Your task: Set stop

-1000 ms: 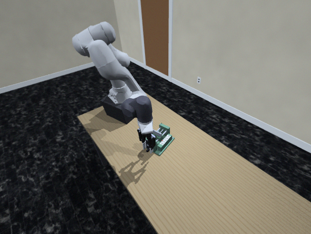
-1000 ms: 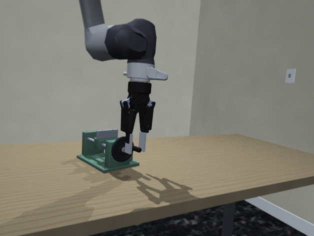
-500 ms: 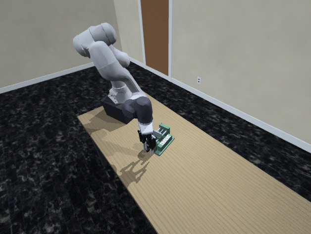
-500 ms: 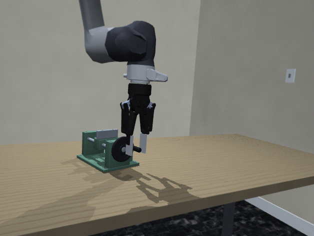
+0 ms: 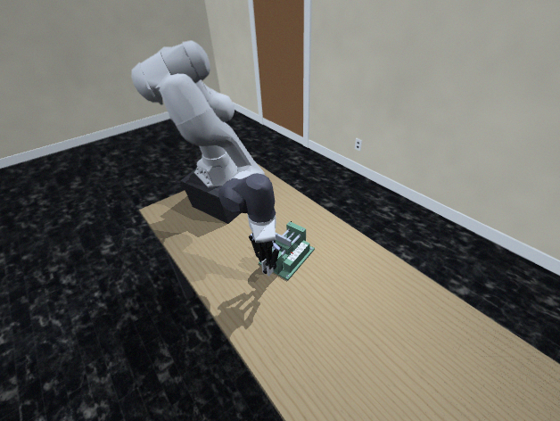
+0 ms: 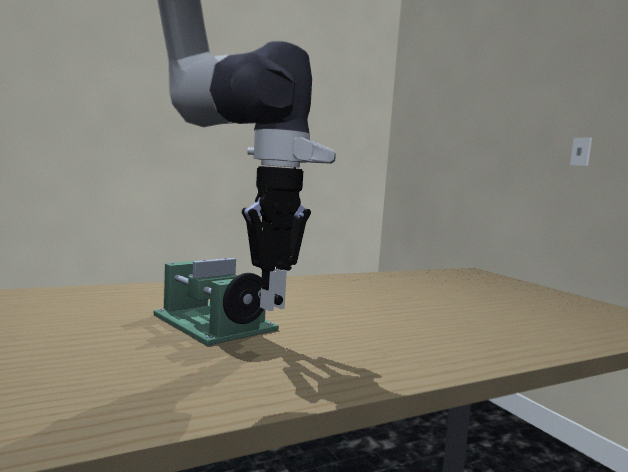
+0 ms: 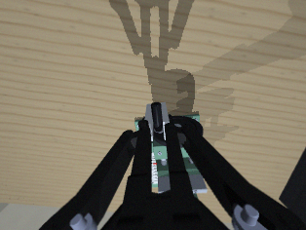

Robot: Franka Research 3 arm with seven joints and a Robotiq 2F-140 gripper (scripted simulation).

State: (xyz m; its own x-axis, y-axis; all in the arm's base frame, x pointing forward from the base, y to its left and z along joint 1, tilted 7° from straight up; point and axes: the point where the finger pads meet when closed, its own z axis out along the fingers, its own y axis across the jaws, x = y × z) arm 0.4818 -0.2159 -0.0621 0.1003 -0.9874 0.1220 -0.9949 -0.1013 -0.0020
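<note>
The black handwheel is 1 cm behind my hand, 2 cm to the left of it and 2 cm below it. From my hand the other things lie so: stop block: 3 cm behind, 13 cm to the left, 1 cm below.
</note>
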